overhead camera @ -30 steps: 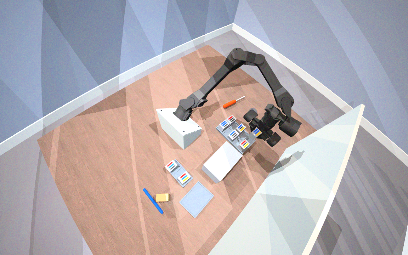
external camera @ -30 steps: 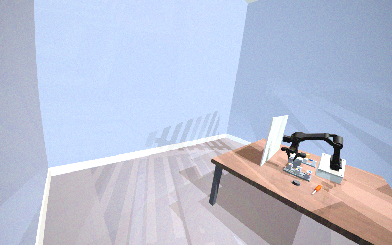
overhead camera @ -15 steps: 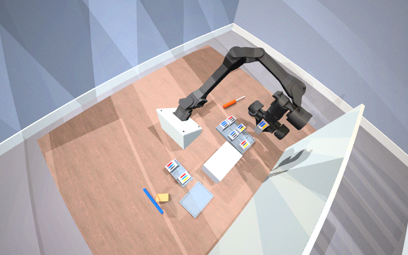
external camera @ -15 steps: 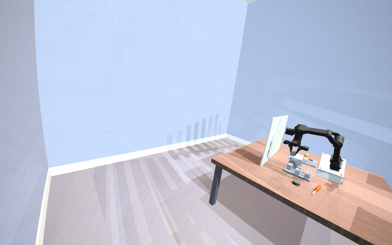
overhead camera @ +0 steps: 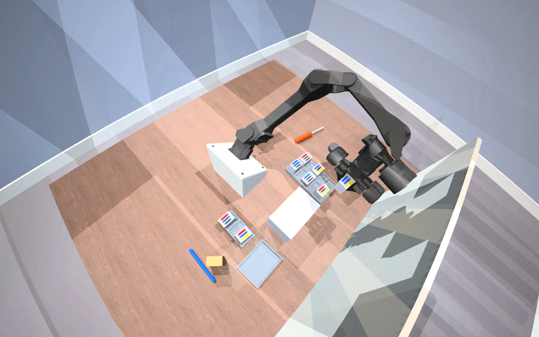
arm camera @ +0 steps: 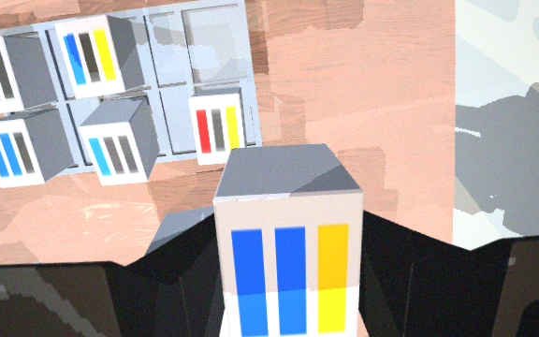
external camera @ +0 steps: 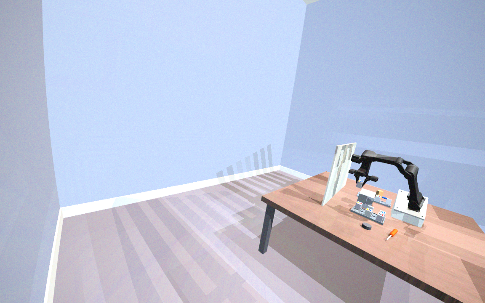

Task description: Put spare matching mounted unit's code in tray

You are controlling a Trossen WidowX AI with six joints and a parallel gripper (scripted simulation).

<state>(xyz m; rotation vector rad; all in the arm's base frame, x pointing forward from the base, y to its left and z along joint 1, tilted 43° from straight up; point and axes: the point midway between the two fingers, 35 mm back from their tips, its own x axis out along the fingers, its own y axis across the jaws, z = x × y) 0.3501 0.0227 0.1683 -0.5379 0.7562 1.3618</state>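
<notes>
My gripper tip is 34 cm to the left of the flat grey tray, 17 cm above it and 4 cm past it. The rest, counted from my gripper tip: mounted unit: 14 cm to the right, 13 cm below, 6 cm behind; then tan block: 44 cm to the right, 15 cm behind, 14 cm below; then dark puck: 24 cm to the left, 17 cm below, 11 cm behind.
</notes>
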